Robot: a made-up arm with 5 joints.
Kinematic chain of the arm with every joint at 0, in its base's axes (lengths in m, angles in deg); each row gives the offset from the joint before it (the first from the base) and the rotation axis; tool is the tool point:
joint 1: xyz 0 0 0.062 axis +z
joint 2: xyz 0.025 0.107 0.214 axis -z
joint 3: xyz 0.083 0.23 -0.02 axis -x
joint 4: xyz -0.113 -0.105 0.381 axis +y
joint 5: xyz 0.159 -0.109 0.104 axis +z
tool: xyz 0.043 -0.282 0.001
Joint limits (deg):
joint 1: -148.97..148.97
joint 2: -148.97..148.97
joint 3: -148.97..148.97
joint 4: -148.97..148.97
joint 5: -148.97..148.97
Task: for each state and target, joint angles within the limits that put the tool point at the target. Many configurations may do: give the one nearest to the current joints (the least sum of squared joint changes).
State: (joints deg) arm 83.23 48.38 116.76 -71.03 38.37
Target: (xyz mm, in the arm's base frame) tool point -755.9 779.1 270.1
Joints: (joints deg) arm 91.69 56.13 129.75 -75.31 -5.31
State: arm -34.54 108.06 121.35 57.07 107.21
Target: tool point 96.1 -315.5 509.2
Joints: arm -34.52 108.24 107.73 69.23 70.36
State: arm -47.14 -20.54 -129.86 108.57 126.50
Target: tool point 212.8 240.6 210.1
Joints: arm -34.73 -28.14 -145.81 83.55 134.68
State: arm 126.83 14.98 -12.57 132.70 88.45
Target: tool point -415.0 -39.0 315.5
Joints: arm 93.15 40.55 -6.18 138.48 125.56
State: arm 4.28 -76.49 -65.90 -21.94 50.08
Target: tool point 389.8 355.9 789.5
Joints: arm -1.50 -100.38 -27.08 -45.94 60.68
